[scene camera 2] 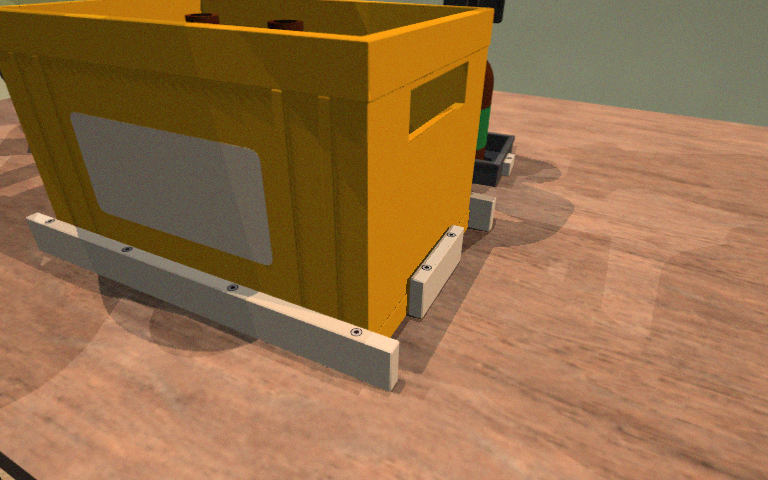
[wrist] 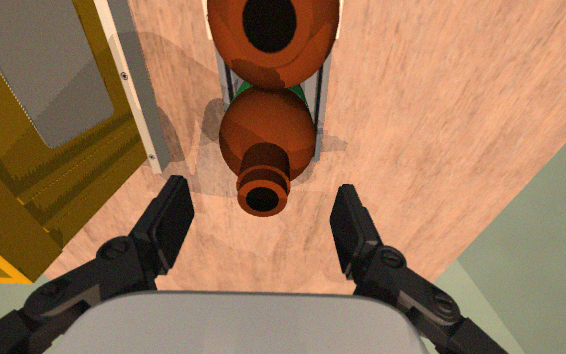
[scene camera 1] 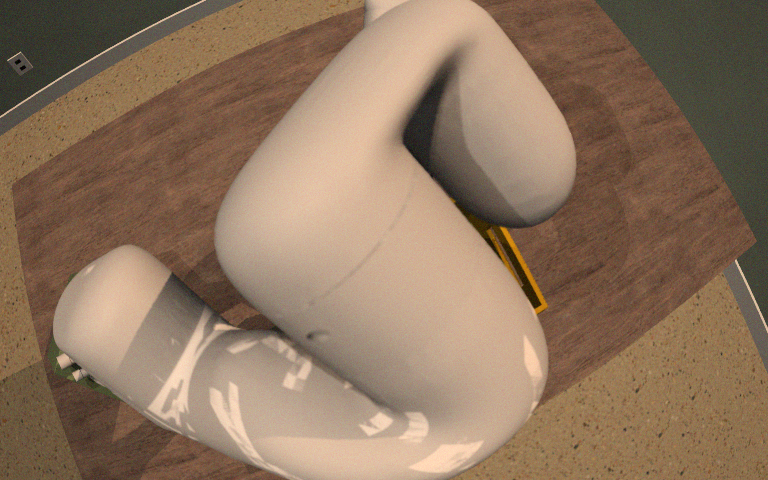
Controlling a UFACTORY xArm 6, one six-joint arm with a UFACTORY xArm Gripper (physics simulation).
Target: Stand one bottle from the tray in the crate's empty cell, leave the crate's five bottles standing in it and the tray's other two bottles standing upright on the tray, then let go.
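Places are measured from the arm's base along level axes (x right, y down, z ahead), in millimetres.
Pixels of known places: gripper, fingertip midpoint: (wrist: 263, 198).
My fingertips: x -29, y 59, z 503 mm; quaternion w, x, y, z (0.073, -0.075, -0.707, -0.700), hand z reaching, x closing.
Note:
For each thing: its middle in the pictures, then the offset to it from my fingertips. "pt": a spot on its surface instead. Level surfaces: height alone.
- tray at the middle of its body: (wrist: 273, 17) (scene camera 2: 391, 142) dy +135, dx -16, dz -86 mm
- second brown bottle at the middle of its body: (wrist: 274, 21) dy +65, dx -18, dz -83 mm
- green-labelled bottle at a spot on its surface: (scene camera 2: 488, 87) pt dy +55, dx +16, dz +23 mm
- yellow crate at the middle of its body: (scene camera 2: 264, 137) (scene camera 1: 416, 310) dy +60, dx +212, dz -127 mm
- wooden table at its surface level: dy +148 mm
My gripper (wrist: 263, 198) is open in the wrist view, its fingers apart on either side of a brown bottle's neck, touching neither side. That bottle (wrist: 267, 125) stands on the tray (wrist: 325, 75) (scene camera 2: 488, 174). A second brown bottle (wrist: 312, 35) stands directly behind it, cut by the view's top edge. The tray's third bottle cannot be made out. One green-labelled bottle (scene camera 2: 488, 87) on the tray shows past the crate in scene camera 2. The yellow crate (scene camera 2: 430, 186) (wrist: 30, 215) (scene camera 1: 525, 267) is upright; two bottle mouths (scene camera 2: 202, 20) (scene camera 2: 285, 24) show inside. Its other bottles and the empty cell are hidden.
Pale screwed-down battens (scene camera 2: 226, 300) (scene camera 2: 438, 277) (scene camera 2: 483, 212) (wrist: 131, 90) border the crate on the wooden table (scene camera 2: 651, 339). In scene camera 1 the arm (scene camera 1: 368, 254) covers most of the crate and the table's middle; the tray does not show there.

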